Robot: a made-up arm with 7 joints. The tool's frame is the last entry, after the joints. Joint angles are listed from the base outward.
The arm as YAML. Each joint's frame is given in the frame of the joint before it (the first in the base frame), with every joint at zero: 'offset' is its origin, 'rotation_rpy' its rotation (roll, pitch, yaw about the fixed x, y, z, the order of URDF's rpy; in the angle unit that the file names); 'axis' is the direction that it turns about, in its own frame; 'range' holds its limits. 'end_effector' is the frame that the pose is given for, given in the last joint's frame.
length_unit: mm
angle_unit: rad
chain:
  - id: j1
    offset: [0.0, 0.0, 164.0]
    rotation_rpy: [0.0, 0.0, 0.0]
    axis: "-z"
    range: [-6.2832, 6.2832]
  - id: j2
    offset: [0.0, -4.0, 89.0]
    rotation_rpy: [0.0, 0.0, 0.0]
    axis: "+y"
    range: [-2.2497, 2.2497]
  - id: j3
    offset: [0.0, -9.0, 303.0]
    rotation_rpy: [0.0, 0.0, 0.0]
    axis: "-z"
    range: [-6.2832, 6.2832]
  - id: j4
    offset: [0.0, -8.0, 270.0]
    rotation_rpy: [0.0, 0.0, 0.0]
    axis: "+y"
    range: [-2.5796, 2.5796]
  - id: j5
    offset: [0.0, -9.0, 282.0]
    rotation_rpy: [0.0, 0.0, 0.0]
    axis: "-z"
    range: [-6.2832, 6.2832]
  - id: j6
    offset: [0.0, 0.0, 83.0]
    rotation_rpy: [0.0, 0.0, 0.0]
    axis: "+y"
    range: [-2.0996, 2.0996]
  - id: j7
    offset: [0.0, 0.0, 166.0]
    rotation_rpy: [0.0, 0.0, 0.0]
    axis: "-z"
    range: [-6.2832, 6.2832]
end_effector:
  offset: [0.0, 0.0, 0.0]
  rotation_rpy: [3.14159, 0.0, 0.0]
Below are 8 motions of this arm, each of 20 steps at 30 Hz.
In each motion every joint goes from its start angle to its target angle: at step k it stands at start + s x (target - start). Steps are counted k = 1, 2, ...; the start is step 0. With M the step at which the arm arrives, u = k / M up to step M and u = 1 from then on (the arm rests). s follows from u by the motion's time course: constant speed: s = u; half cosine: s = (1 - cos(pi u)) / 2; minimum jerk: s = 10 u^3 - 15 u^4 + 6 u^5.
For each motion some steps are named. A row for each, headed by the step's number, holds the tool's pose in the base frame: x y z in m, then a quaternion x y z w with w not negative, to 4 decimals.
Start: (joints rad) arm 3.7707 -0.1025 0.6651 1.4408 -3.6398 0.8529 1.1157
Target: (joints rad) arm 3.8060 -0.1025 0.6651 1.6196 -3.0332 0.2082 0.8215
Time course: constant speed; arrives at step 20
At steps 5, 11, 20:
5: -0.0087 0.4452 0.9990 0.4463 -0.8080 0.3151 0.2209
11: -0.0363 0.4669 0.9559 0.4288 -0.7724 0.4342 0.1760
20: -0.0568 0.4886 0.8730 0.3612 -0.6988 0.6018 0.1382

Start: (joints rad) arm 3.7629 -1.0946 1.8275 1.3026 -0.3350 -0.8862 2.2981
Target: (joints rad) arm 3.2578 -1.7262 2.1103 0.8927 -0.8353 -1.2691 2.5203
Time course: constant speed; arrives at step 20
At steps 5, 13, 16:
5: 0.9336 -0.1075 0.3333 0.5292 -0.3952 -0.7249 0.1956
13: 0.9438 -0.0233 0.0797 0.3640 -0.3798 -0.8253 0.2053
16: 0.9243 0.0137 -0.0140 0.2943 -0.3809 -0.8487 0.2194

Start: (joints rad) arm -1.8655 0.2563 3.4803 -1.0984 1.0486 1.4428 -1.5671
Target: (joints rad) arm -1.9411 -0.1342 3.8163 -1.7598 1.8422 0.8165 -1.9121
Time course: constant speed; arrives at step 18
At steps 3, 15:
3: -0.1647 0.5057 0.9377 0.8084 -0.1270 0.5723 0.0539
15: 0.0016 0.4551 0.8018 0.6364 -0.2209 0.6199 0.4023

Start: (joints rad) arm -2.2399 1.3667 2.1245 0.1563 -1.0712 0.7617 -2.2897
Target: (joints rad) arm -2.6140 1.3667 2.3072 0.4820 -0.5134 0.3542 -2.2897
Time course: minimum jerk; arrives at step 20
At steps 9, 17, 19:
9: -0.5905 0.8333 0.5379 0.1569 0.7412 -0.6390 0.1328
17: -0.7017 0.6883 0.6337 0.2099 0.8303 -0.4604 0.2336
19: -0.7062 0.6808 0.6376 0.2124 0.8330 -0.4522 0.2378

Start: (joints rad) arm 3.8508 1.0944 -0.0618 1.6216 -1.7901 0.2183 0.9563
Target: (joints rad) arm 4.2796 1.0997 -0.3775 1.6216 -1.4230 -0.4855 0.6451
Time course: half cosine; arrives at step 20
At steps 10, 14, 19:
10: -0.4880 0.5394 0.0350 -0.0284 0.2098 -0.7341 0.6452
14: -0.4294 0.5905 0.0421 0.0433 0.2184 -0.7736 0.5933
19: -0.3875 0.6238 0.0515 0.0922 0.2309 -0.7961 0.5517

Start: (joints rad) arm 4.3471 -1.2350 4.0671 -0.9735 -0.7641 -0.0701 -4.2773
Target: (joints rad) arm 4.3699 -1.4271 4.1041 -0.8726 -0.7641 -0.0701 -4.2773
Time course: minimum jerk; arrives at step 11
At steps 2, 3, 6, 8, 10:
2: 0.5882 -0.5557 0.8017 0.1236 -0.9104 -0.0883 0.3847
3: 0.5907 -0.5695 0.7886 0.1227 -0.9085 -0.0995 0.3869
6: 0.6014 -0.6403 0.7124 0.1176 -0.8956 -0.1597 0.3981
8: 0.6054 -0.6812 0.6605 0.1139 -0.8856 -0.1970 0.4048
10: 0.6064 -0.6977 0.6375 0.1123 -0.8809 -0.2127 0.4076

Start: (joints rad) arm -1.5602 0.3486 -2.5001 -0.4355 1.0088 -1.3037 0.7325
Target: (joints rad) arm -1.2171 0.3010 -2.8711 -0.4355 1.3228 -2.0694 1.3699
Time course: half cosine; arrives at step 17
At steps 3, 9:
3: 0.2689 0.4164 1.0564 -0.4996 -0.4964 0.4611 0.5397
9: 0.2921 0.3377 1.0246 -0.5588 -0.2636 0.5065 0.6014

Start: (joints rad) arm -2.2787 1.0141 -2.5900 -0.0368 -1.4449 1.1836 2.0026
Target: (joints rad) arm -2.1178 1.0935 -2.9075 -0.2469 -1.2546 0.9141 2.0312
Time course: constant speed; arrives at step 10
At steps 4, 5, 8, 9, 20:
4: -0.4088 0.7750 0.7885 0.2684 -0.8670 0.2376 0.3462
5: -0.4031 0.7930 0.7728 0.2603 -0.8653 0.2587 0.3413
8: -0.3856 0.8437 0.7226 0.2387 -0.8557 0.3229 0.3264
9: -0.3798 0.8593 0.7048 0.2325 -0.8509 0.3444 0.3213
20: -0.3740 0.8742 0.6866 0.2268 -0.8454 0.3659 0.3163

